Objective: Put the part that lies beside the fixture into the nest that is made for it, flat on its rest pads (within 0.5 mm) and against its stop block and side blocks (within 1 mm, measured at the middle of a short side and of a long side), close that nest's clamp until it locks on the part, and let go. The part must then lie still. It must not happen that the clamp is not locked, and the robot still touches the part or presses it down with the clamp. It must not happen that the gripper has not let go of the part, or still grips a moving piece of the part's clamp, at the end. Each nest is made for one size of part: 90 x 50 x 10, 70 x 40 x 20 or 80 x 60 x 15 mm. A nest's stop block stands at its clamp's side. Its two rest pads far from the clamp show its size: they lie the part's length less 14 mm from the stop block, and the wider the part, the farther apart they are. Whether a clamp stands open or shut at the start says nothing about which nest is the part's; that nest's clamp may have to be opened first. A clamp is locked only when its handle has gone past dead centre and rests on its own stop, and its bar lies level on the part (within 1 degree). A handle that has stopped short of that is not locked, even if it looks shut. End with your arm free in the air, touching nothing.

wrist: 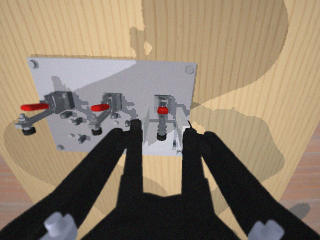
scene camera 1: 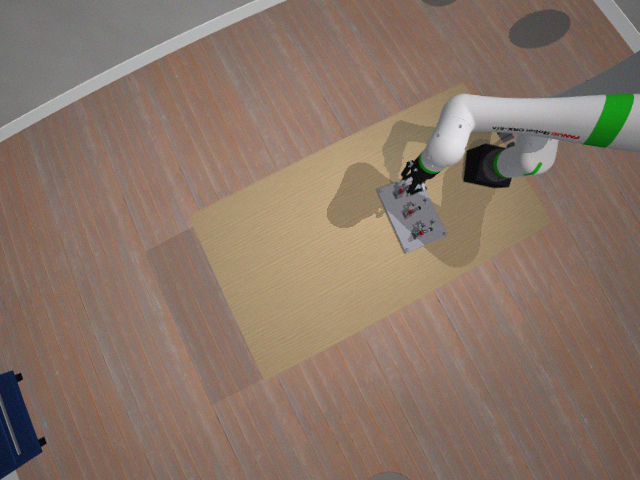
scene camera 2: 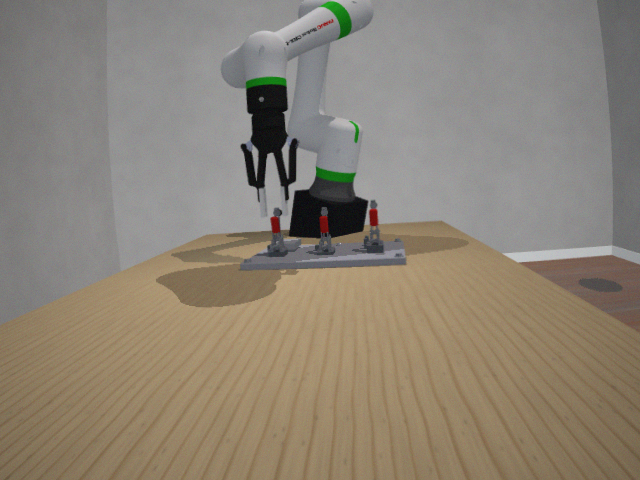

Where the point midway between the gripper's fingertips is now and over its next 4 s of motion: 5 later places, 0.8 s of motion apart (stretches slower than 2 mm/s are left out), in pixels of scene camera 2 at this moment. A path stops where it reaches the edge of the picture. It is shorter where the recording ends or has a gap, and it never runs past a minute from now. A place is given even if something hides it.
My gripper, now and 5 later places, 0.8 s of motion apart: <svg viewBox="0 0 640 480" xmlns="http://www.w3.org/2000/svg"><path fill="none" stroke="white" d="M274 216L275 231L275 233L274 235L272 242L271 249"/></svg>
